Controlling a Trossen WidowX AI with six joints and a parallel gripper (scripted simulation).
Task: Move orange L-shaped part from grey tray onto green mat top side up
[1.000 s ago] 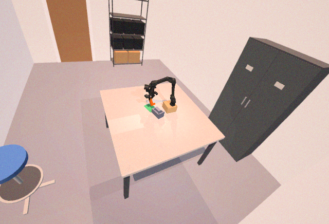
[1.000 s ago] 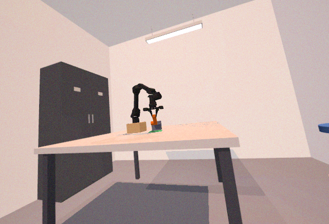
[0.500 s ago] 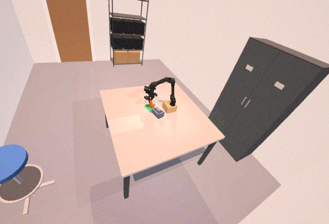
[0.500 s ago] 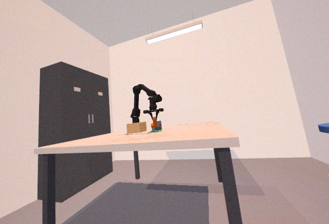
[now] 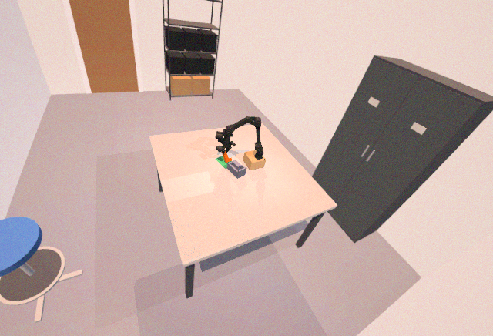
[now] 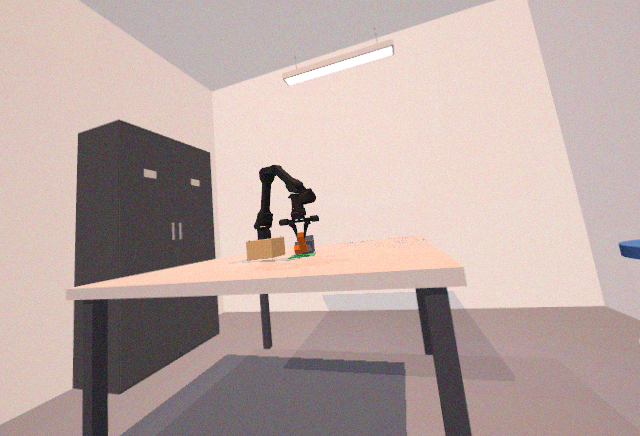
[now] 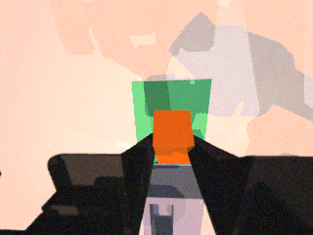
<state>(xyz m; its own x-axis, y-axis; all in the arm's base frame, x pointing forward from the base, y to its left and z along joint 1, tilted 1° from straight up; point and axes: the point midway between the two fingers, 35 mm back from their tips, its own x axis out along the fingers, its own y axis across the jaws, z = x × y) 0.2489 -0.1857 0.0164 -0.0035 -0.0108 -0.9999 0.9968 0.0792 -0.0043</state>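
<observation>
Now: the orange L-shaped part 20 mm behind my gripper tip, 30 mm to the left of it and 30 mm below it. The rest, counted from my gripper tip: green mat: 10 mm behind, 20 mm to the left, 100 mm below.
</observation>
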